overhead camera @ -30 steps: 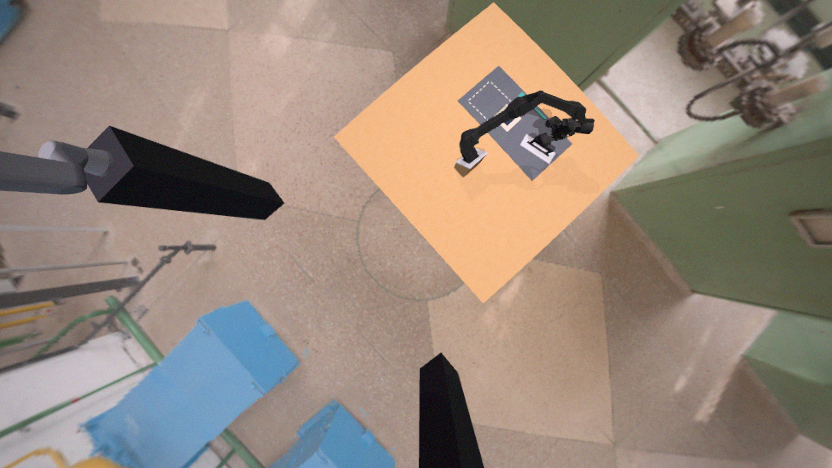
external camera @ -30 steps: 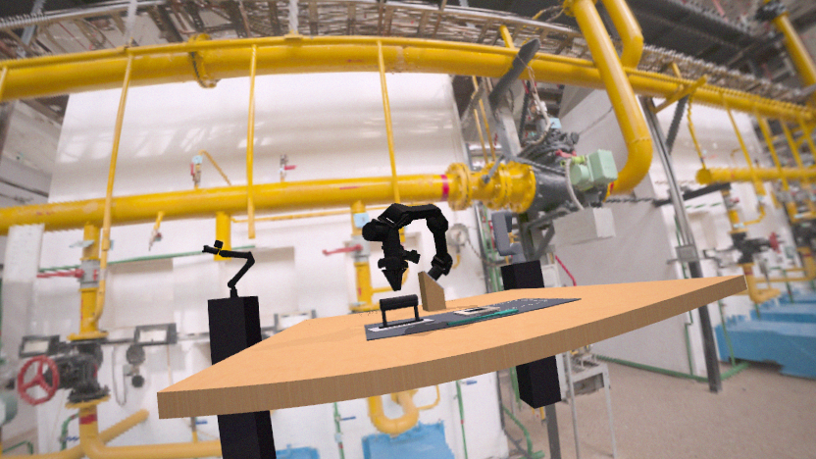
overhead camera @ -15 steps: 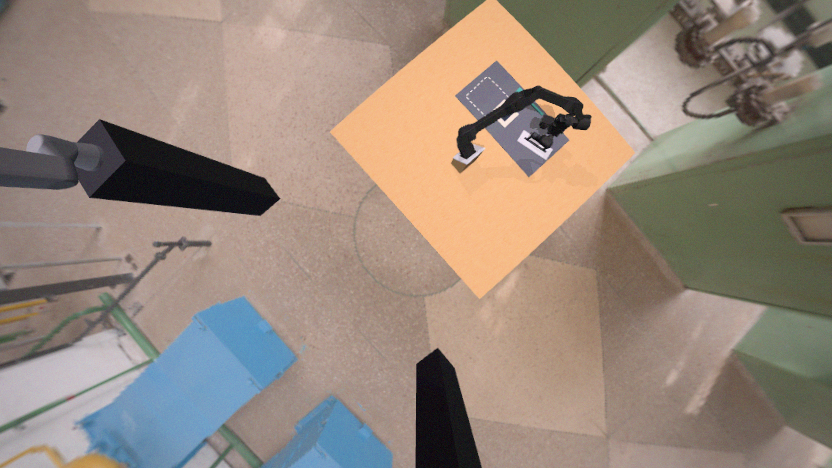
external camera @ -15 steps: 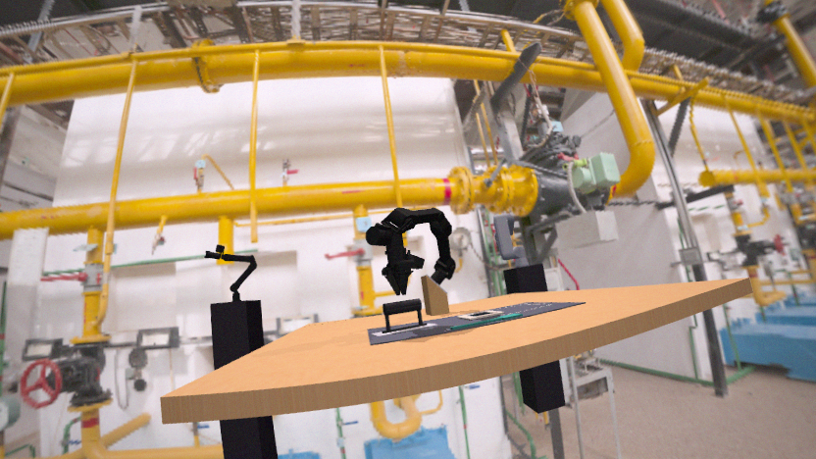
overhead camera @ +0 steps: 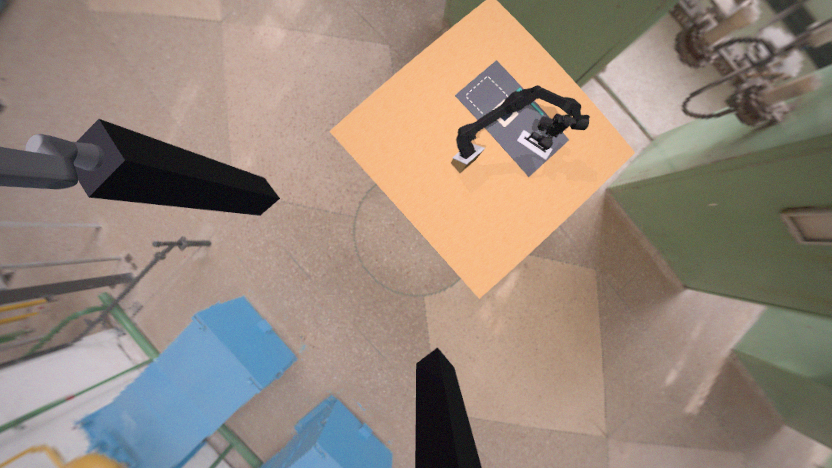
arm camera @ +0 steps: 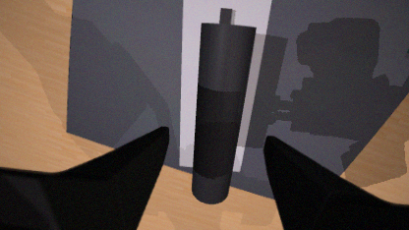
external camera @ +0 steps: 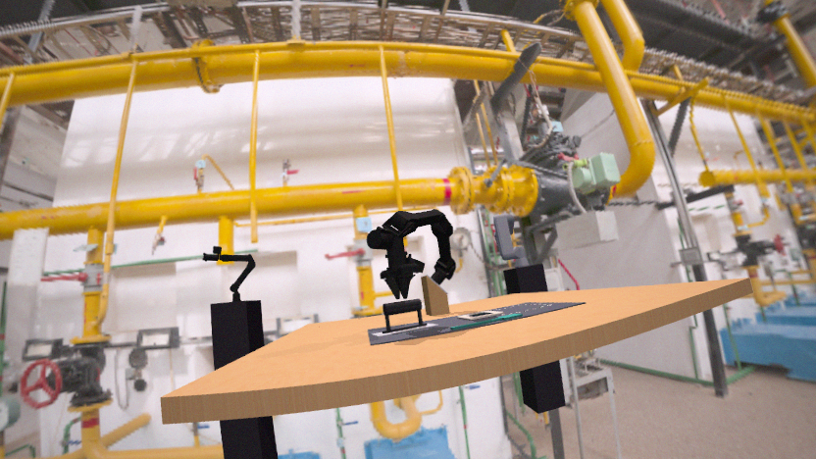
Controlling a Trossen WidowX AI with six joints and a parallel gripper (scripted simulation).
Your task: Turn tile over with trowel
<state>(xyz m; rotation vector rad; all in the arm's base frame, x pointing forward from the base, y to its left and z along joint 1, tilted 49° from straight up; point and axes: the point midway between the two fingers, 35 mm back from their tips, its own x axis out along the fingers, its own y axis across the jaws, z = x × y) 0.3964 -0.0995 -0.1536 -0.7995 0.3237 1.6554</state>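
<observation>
Now: gripper tip 6 cm above the small trowel, 2 cm to the right of it and 1 cm past it. The rest, counted from my gripper tip: grey mat: 20 cm to the left, 12 cm below; then teal trowel: 23 cm to the left, 14 cm ahead, 9 cm below; then tile: 25 cm to the left, 9 cm below, 3 cm behind.
</observation>
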